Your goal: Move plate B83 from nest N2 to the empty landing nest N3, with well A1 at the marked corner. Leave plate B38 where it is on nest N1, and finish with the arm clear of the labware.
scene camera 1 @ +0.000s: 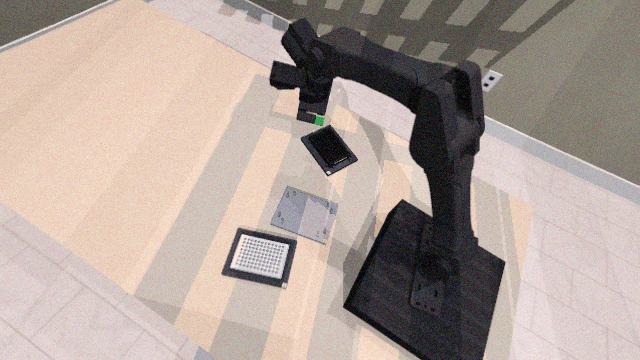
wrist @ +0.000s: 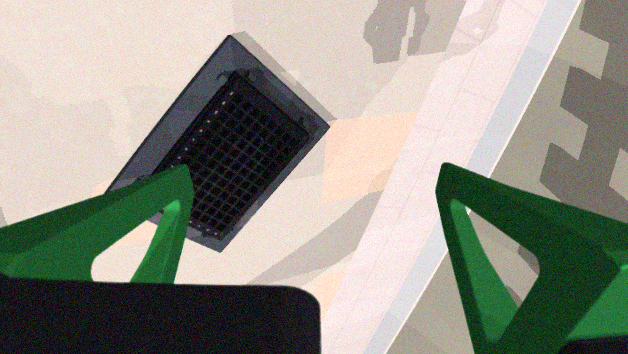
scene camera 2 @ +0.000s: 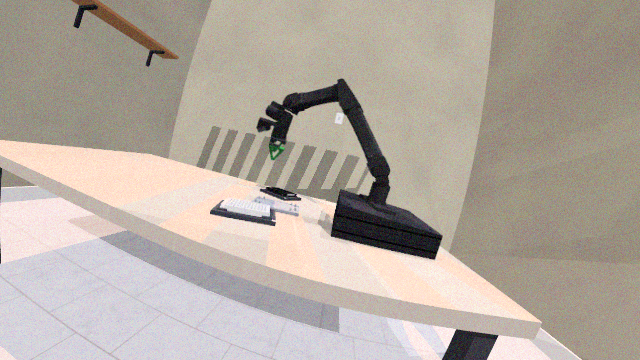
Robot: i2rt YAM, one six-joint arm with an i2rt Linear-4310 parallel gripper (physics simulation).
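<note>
A black well plate (scene camera 1: 327, 145) (scene camera 2: 282, 192) (wrist: 245, 150) sits in a dark nest (scene camera 1: 322, 162) (wrist: 195, 100) at the back. A white well plate (scene camera 1: 260, 256) (scene camera 2: 246, 207) sits in another dark nest (scene camera 1: 260, 279) (scene camera 2: 245, 218) nearer the front. Between them lies the empty grey nest (scene camera 1: 305, 215) (scene camera 2: 287, 206), with small posts and a pale corner mark. I cannot read plate or nest names. My gripper (scene camera 1: 311, 118) (scene camera 2: 275, 151) (wrist: 314, 177) is open and empty, well above the table. In the wrist view its left finger overlaps the black plate's nest, hiding its A1 mark.
The black arm base (scene camera 1: 385, 280) (scene camera 2: 385, 225) stands right of the nests on the wooden table (scene camera 1: 125, 125) (scene camera 2: 125, 185). The table's back edge lies near the black plate's nest. A wall shelf (scene camera 2: 130, 30) hangs at the upper left in scene camera 2.
</note>
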